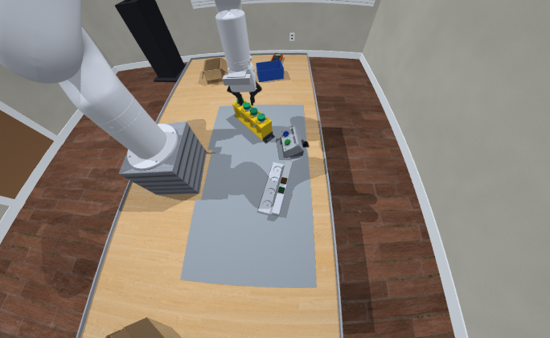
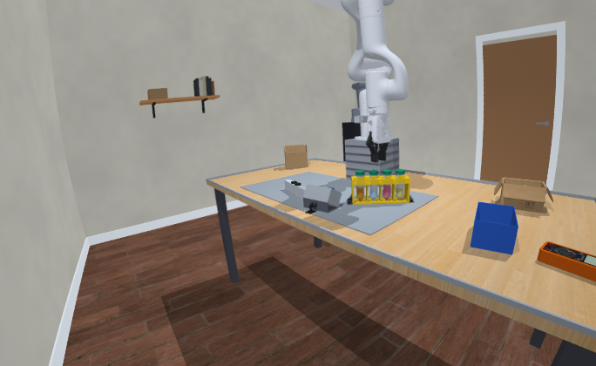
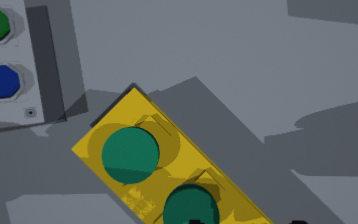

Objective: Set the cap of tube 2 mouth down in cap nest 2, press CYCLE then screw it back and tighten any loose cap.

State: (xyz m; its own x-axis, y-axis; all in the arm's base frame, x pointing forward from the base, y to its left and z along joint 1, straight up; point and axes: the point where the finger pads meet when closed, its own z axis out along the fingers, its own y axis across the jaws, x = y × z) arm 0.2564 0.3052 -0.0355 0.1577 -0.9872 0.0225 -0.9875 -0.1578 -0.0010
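The green cap lies 6 cm below my hand, 3 cm to the left of it and 2 cm behind it. Also, from my hand: green key 19 cm ahead, 11 cm to the right, 11 cm below; then key housing 21 cm ahead, 12 cm below, 8 cm to the right; then blue key 18 cm ahead, 11 cm below, 7 cm to the right.
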